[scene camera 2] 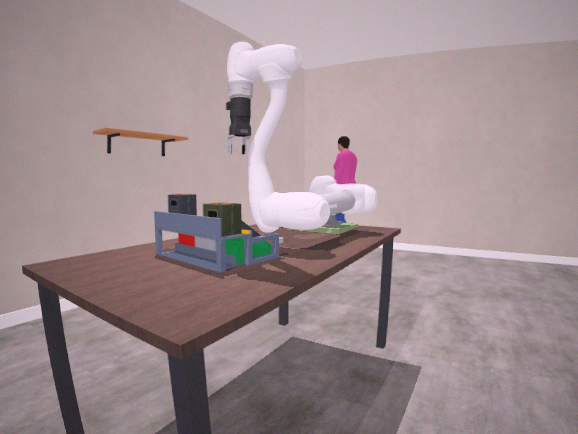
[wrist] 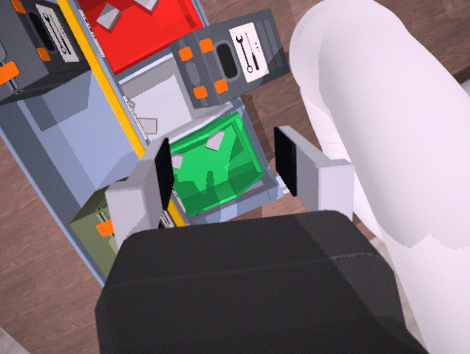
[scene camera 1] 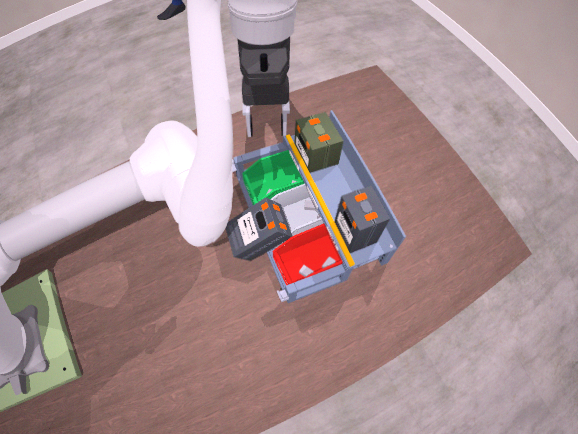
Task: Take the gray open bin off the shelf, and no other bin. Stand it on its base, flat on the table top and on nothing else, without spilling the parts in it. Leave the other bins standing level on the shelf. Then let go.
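Frame: origin at the arm's base, x ahead, y left, z up, level; millimetres.
Seen in the pictures: gripper, between the fingertips: (scene camera 2: 237, 153) (wrist: 223, 154) (scene camera 1: 266, 131); arm's base, origin of its link: (scene camera 1: 16, 346).
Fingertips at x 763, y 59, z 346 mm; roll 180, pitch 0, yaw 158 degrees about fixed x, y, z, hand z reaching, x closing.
Observation:
Pixels of each thing's top centre, then the offset from my fingertips to it. Level surfaces: height alone.
- gray open bin, centre of its top: (wrist: 159, 105) (scene camera 1: 299, 205) (scene camera 2: 221, 232) 290 mm down, 69 mm ahead, 18 mm right
- green bin, centre of its top: (wrist: 200, 176) (scene camera 1: 280, 169) (scene camera 2: 243, 236) 290 mm down, 69 mm ahead, 94 mm left
- red bin, centre of its top: (wrist: 123, 18) (scene camera 1: 316, 249) (scene camera 2: 203, 229) 290 mm down, 55 mm ahead, 133 mm right
- yellow bar, centre of its top: (wrist: 124, 123) (scene camera 1: 317, 193) 259 mm down, 112 mm ahead, 21 mm right
- olive case, centre of its top: (wrist: 121, 246) (scene camera 1: 319, 129) (scene camera 2: 221, 203) 174 mm down, 166 mm ahead, 89 mm left
- wooden table, height of its surface: 371 mm down
The gray open bin (scene camera 1: 298, 214) (scene camera 2: 205, 243) (wrist: 162, 95) stands in the shelf (scene camera 1: 315, 289) (scene camera 2: 187, 223), between the green bin (scene camera 1: 272, 172) (scene camera 2: 235, 250) (wrist: 200, 177) and the red bin (scene camera 1: 307, 250) (scene camera 2: 186, 240) (wrist: 150, 32). A light part shows in it. A dark case (scene camera 1: 257, 232) (wrist: 227, 62) is tilted at the shelf's front and hides part of the gray bin's front; whether they touch is unclear. My gripper (scene camera 1: 267, 127) (scene camera 2: 237, 149) (wrist: 223, 154) is open and empty, high above the shelf, over the green bin in the wrist view.
A yellow bar (scene camera 1: 320, 200) (wrist: 107, 97) runs behind the three bins. Behind it stand an olive case (scene camera 1: 320, 145) (scene camera 2: 231, 220) and another dark case (scene camera 1: 367, 220) (scene camera 2: 181, 204). The arm's white elbow is close to the tilted case. The wooden table (scene camera 1: 200, 360) (scene camera 2: 125, 290) extends around the shelf.

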